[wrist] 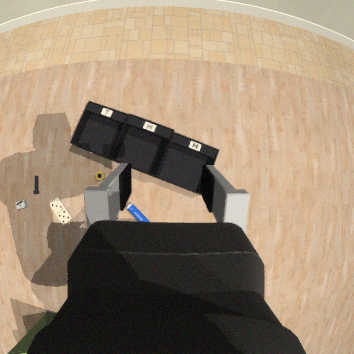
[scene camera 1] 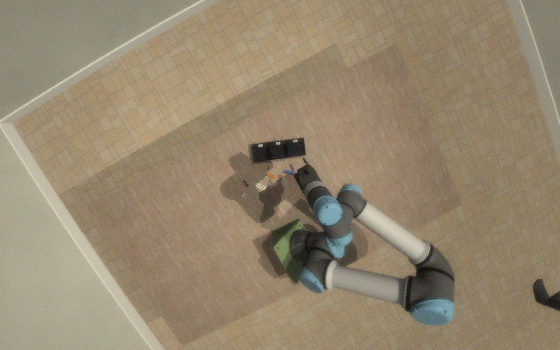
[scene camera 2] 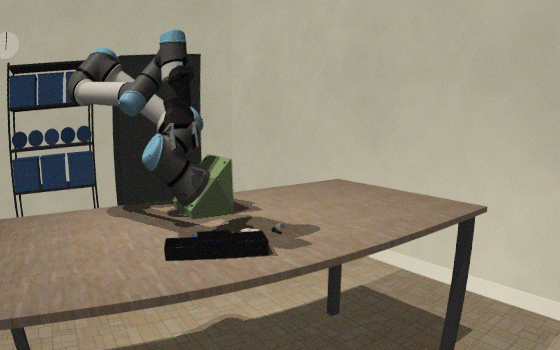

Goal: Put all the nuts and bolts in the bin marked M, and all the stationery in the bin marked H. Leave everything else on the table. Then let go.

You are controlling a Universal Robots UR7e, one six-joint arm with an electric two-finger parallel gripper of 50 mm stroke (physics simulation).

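Where they show: gripper, fingertip midpoint: [wrist: 166, 178] [scene camera 1: 297, 163] [scene camera 2: 185, 148]; arm's base, origin of the base link: [scene camera 1: 299, 245] [scene camera 2: 195, 188].
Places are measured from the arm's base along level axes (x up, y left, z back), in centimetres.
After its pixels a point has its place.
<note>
My gripper [scene camera 1: 299, 164] {x 17.1, y -12.0, z -40.8 cm} [scene camera 2: 184, 145] {x 17.1, y -12.0, z -40.8 cm} [wrist: 166, 178] {x 17.1, y -12.0, z -40.8 cm} is open and empty, high above the table. Three joined black bins [scene camera 1: 277, 150] {x -7.8, y -6.6, z -46.7 cm} [scene camera 2: 217, 248] {x -5.8, y -7.9, z -51.0 cm} [wrist: 142, 146] {x -7.7, y -7.1, z -47.0 cm} carry white labels; the middle and right letters are too small to tell M from H. A brass-coloured nut [scene camera 1: 268, 167] {x -7.6, y 0.5, z -40.6 cm} [wrist: 100, 176] {x -7.6, y -0.1, z -40.6 cm} lies near the bins. A black bolt [scene camera 1: 245, 183] {x -7.6, y 14.0, z -37.3 cm} [scene camera 2: 276, 230] {x -7.6, y 13.8, z -37.3 cm} [wrist: 36, 184] {x -7.7, y 13.6, z -37.2 cm} lies farther left. A blue stick-like item [scene camera 1: 288, 172] {x -7.0, y -7.8, z -34.7 cm} [wrist: 138, 212] {x -7.2, y -8.0, z -35.2 cm} with a pale end is partly hidden in the wrist view. An orange item [scene camera 1: 270, 175] {x -7.5, y 1.1, z -36.5 cm} lies between nut and domino in scene camera 1.
A cream domino [scene camera 1: 261, 186] {x -7.8, y 7.3, z -33.0 cm} [wrist: 60, 210] {x -7.7, y 7.4, z -33.1 cm} with black dots lies near the bolt. A small grey metallic piece [scene camera 1: 243, 195] {x -7.4, y 17.3, z -32.1 cm} [scene camera 2: 281, 226] {x -7.8, y 17.2, z -33.5 cm} [wrist: 20, 204] {x -7.3, y 17.1, z -32.6 cm} lies at the left. The arm stands on a green base [scene camera 1: 284, 247] {x 6.6, y 6.7, z -4.9 cm} [scene camera 2: 223, 187] {x 1.0, y 7.8, z -9.0 cm} at the table's rear.
</note>
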